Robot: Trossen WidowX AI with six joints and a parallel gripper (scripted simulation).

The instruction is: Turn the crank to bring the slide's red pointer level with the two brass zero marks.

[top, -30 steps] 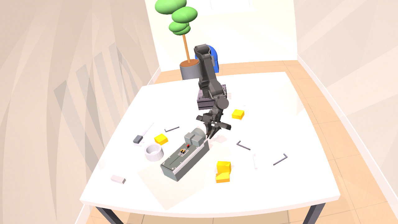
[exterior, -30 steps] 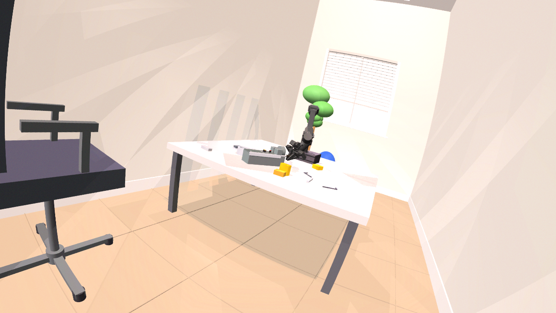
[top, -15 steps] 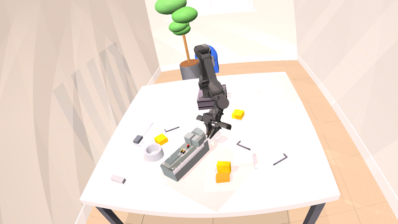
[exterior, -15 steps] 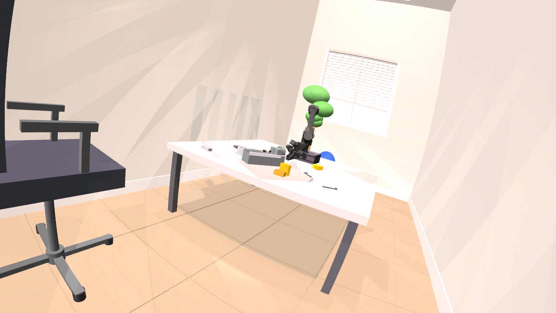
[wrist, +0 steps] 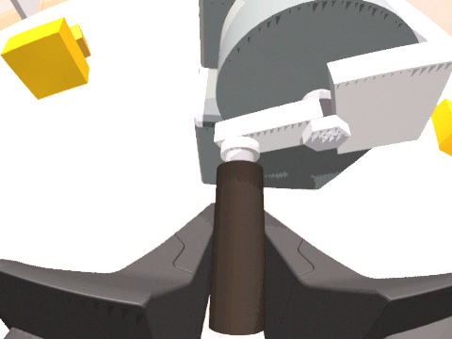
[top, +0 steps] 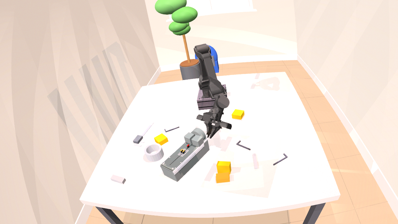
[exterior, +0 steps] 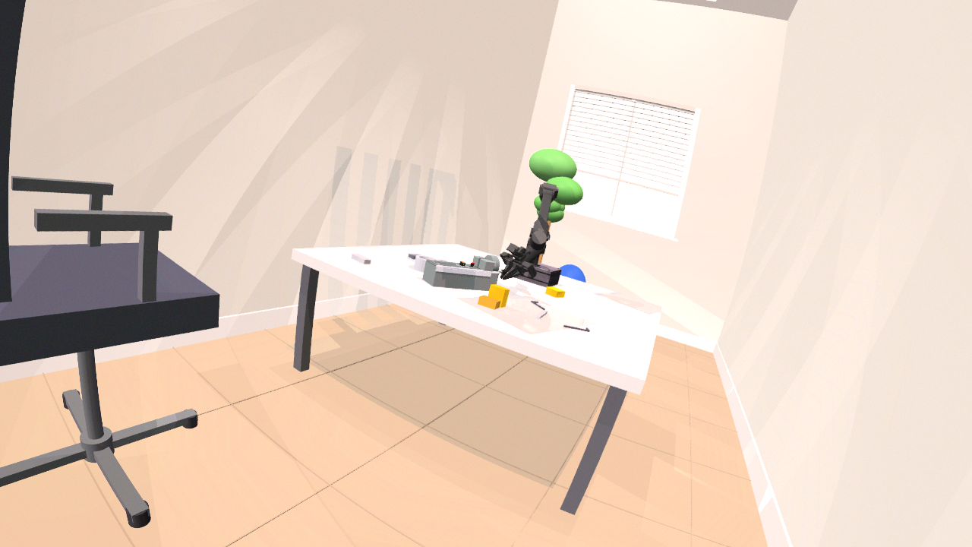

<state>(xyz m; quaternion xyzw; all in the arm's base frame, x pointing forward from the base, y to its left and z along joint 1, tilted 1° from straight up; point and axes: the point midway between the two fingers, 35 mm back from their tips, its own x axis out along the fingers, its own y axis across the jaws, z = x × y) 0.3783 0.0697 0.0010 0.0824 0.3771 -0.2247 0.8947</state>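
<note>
The red pointer is 100 mm ahead of my gripper tip, 80 mm to the right of it and 30 mm above it. Round my gripper tip: brown crank handle (30 mm above, 10 mm to the left, 10 mm behind).
</note>
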